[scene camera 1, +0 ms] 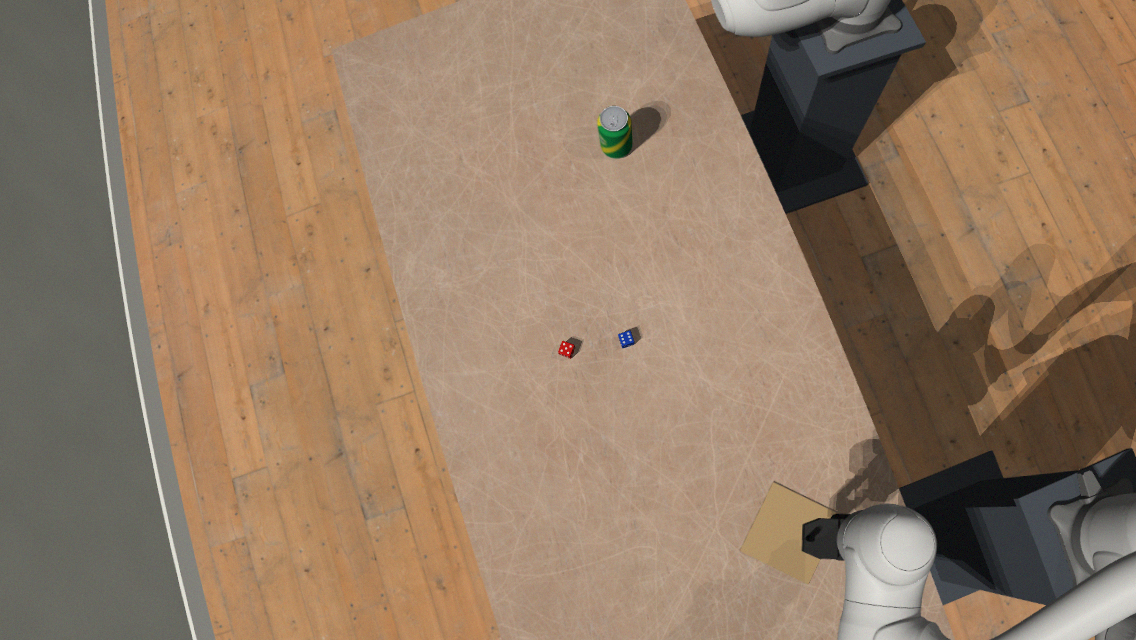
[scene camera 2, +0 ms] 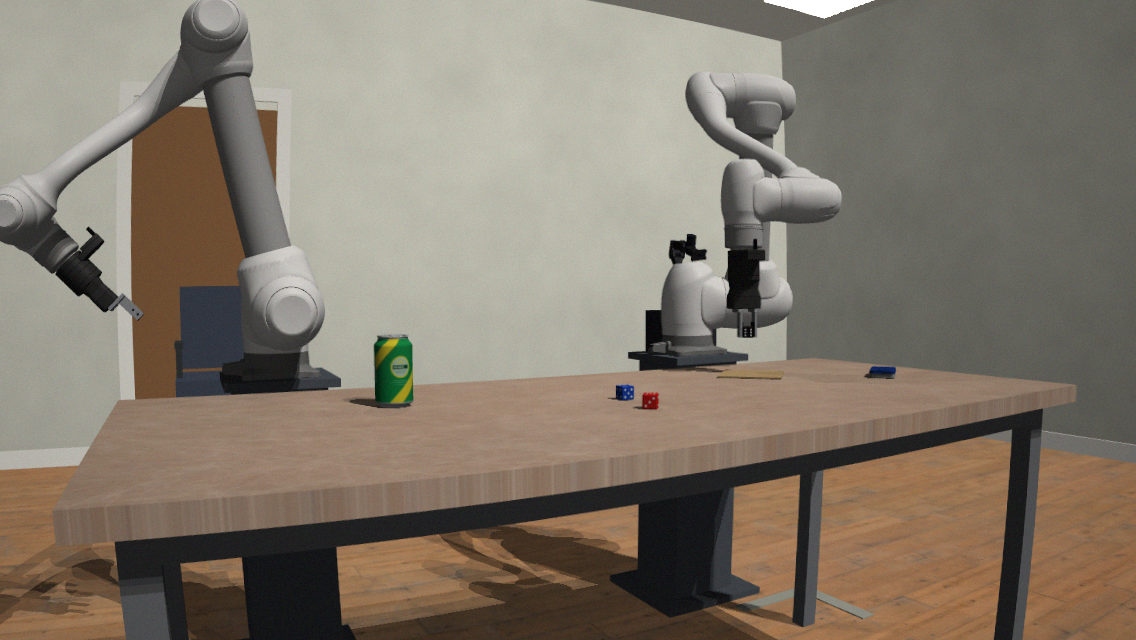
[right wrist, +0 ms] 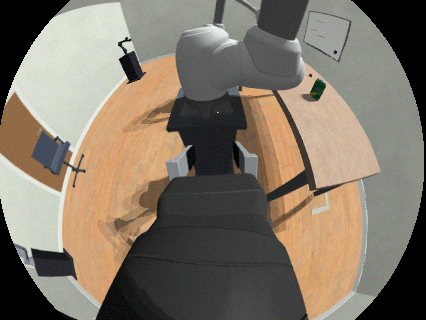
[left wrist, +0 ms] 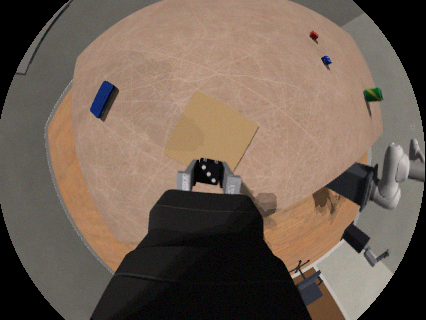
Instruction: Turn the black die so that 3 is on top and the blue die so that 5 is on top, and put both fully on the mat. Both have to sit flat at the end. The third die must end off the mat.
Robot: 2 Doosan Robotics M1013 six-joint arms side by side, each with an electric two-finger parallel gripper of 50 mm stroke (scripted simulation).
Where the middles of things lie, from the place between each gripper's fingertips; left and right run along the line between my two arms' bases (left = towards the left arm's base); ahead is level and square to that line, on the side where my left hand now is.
I see the tan mat point(scene camera 1: 775, 538) 4 cm ahead of my left hand point(scene camera 2: 746, 337), 1 cm to the right of it and 10 cm below it.
Right now the tan mat is 1280 mm to the left of my right hand point(scene camera 2: 141, 317), 530 mm ahead of it and 160 mm below it.
